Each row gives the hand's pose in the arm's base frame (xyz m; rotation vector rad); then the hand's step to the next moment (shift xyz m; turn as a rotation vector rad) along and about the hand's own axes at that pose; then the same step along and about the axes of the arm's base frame.
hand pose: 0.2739 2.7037 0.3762 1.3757 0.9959 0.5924
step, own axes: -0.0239 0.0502 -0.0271 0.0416 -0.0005 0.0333
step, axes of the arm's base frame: -0.0248 0.0016 0.0567 0.0486 0.0175 -0.0132
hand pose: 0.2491 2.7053 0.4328 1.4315 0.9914 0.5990
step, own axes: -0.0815 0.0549 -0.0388 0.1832 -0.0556 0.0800
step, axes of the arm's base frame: -0.0613 -0.0428 0.0746 0.1464 0.1069 -0.1010
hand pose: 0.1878 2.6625 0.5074 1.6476 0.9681 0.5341
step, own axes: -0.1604 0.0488 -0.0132 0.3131 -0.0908 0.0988
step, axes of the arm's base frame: -0.0849 -0.1263 0.0715 0.2227 0.2042 -0.1572
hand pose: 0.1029 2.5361 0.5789 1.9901 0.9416 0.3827
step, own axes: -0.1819 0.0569 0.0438 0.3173 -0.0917 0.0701
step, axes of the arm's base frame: -0.0689 -0.1792 0.0372 0.2085 0.2244 -0.1420
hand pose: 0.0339 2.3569 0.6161 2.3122 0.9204 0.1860
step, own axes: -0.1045 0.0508 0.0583 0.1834 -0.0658 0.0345
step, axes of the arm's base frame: -0.0288 -0.1267 -0.0049 0.1112 0.1398 -0.0851
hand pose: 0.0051 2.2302 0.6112 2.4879 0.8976 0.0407
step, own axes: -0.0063 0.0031 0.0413 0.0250 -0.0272 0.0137
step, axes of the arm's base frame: 0.0047 -0.0240 -0.0340 0.0061 0.0272 -0.0279
